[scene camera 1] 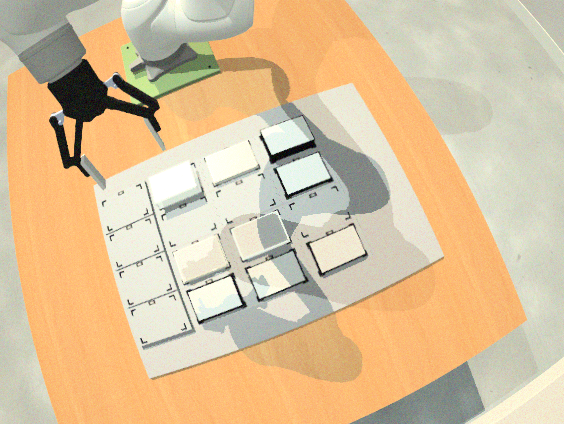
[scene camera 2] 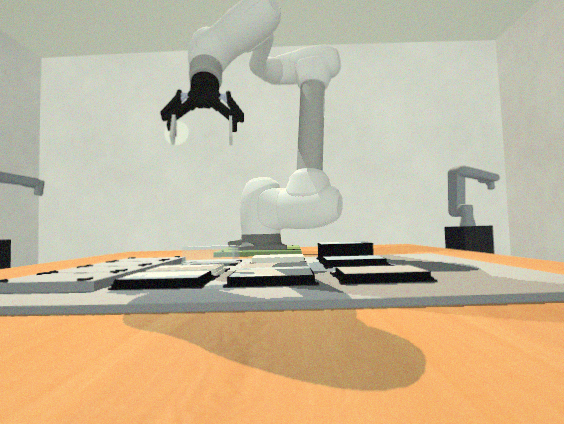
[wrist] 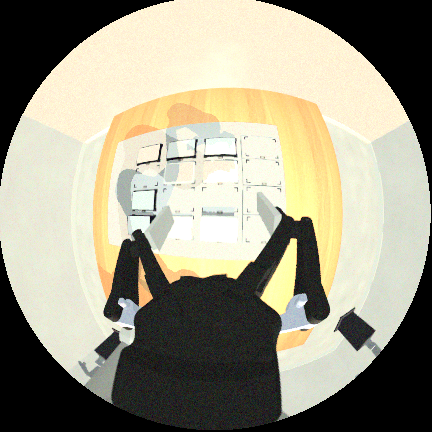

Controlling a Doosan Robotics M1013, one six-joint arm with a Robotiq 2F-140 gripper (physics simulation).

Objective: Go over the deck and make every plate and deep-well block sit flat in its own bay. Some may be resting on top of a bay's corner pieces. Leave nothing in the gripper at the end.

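Places are measured from the arm's base along level axes (x ahead, y left, z up), in centimetres.
Pixels of known places: gripper, fingertip midpoint: (scene camera 1: pixel 133 166) (scene camera 2: pixel 201 140) (wrist: pixel 212 207); arm's base, origin of the base link: (scene camera 1: pixel 165 54) (scene camera 2: pixel 261 248).
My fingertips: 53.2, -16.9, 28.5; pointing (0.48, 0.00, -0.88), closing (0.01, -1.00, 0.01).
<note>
For each thing: its top centre in the pictures, then the offset to it from my fingertips, as dx, dy, dz. Level surfaces: height alone.
- deck, its level: dz -29.5
- tall white block, middle of its top: (scene camera 2: pixel 212 245) (scene camera 1: pixel 171 181) (wrist: pixel 218 229) -5.7, +1.5, -24.9
- white plate, middle of its top: (scene camera 2: pixel 278 255) (scene camera 1: pixel 230 161) (wrist: pixel 175 227) -3.6, +17.9, -28.0
- tall black-sided block, middle of its top: (scene camera 2: pixel 344 242) (scene camera 1: pixel 287 134) (wrist: pixel 137 225) -1.1, +34.1, -25.2
- black-edged plate, middle of its top: (scene camera 2: pixel 352 257) (scene camera 1: pixel 303 172) (wrist: pixel 141 199) +9.4, +32.5, -28.0
- wooden table, its level: dz -30.4
My gripper (scene camera 1: pixel 134 168) (scene camera 2: pixel 202 144) (wrist: pixel 212 207) is open and empty, high above the deck (scene camera 1: pixel 410 225) (scene camera 2: pixel 465 296) at its back left. A tall white block (scene camera 1: pixel 174 184) (wrist: pixel 219 229) and a white plate (scene camera 1: pixel 232 161) (wrist: pixel 181 227) stand in the back row beside a tall black-sided block (scene camera 1: pixel 287 135) (scene camera 2: pixel 345 249). A black-edged plate (scene camera 1: pixel 303 174) (wrist: pixel 144 200) lies before that. Two pale plates (scene camera 1: pixel 201 259) (scene camera 1: pixel 267 236) lie further forward. Three black-edged plates (scene camera 1: pixel 216 298) (scene camera 1: pixel 276 275) (scene camera 1: pixel 337 249) form the front row. No tilt is plain; seating on corner pieces is too small to tell.
A raised strip of bays (scene camera 1: pixel 150 320) (wrist: pixel 262 171) with corner pieces runs along the deck's left side. The arm's base stands on a green plate (scene camera 1: pixel 170 82) behind the deck on the wooden table (scene camera 1: pixel 90 380) (scene camera 2: pixel 150 370). Arm shadows cross the deck's right and front.
</note>
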